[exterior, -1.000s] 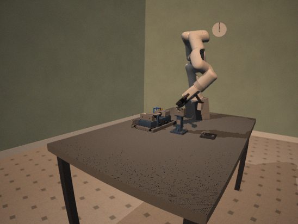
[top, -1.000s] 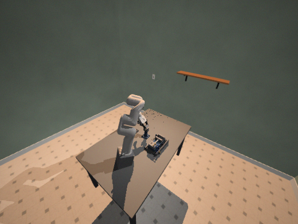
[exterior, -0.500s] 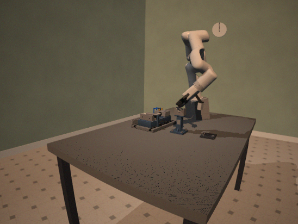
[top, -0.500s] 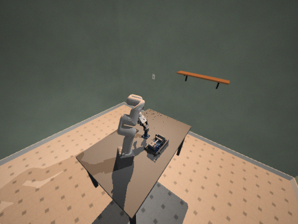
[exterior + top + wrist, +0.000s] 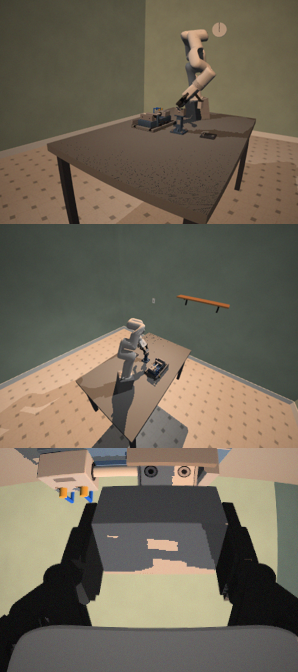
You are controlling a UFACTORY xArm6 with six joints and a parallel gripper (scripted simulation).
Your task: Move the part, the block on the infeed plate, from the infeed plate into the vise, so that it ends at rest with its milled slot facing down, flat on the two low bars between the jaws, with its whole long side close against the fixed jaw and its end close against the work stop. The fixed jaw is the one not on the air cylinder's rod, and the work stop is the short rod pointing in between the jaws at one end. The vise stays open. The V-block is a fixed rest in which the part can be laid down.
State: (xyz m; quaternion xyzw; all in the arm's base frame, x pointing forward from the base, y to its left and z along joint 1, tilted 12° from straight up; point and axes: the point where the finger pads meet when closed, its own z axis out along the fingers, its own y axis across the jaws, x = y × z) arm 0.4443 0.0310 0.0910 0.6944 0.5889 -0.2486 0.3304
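The part lies 1 cm to the right of my hand and 1 cm below it. From my hand the other things lie so: air cylinder rod: 8 cm behind, 21 cm to the right, 11 cm below; work stop: 2 cm ahead, 18 cm to the right, 10 cm below; vise base rail: 7 cm behind, 30 cm to the right, 16 cm below.
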